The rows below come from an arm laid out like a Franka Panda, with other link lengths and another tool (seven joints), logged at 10 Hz.
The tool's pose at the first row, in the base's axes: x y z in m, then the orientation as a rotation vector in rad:
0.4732, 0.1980, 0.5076, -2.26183, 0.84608, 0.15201
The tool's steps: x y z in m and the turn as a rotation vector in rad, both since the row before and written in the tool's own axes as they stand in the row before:
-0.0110, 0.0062, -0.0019, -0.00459, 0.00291, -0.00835
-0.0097, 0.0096, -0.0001, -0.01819, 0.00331, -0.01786
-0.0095, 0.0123, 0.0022, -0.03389, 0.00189, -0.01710
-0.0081, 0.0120, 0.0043, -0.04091, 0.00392, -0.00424
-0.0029, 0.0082, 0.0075, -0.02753, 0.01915, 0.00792
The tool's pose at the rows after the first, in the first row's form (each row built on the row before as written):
0.4606, 0.1993, 0.5091, -2.27010, 0.83851, 0.14700
0.4472, 0.1991, 0.5068, -2.29478, 0.82151, 0.14330
0.4326, 0.1985, 0.5011, -2.33340, 0.80595, 0.14847
0.4195, 0.1982, 0.4936, -2.37430, 0.80690, 0.16000
0.4130, 0.1990, 0.4842, -2.40209, 0.82820, 0.15277

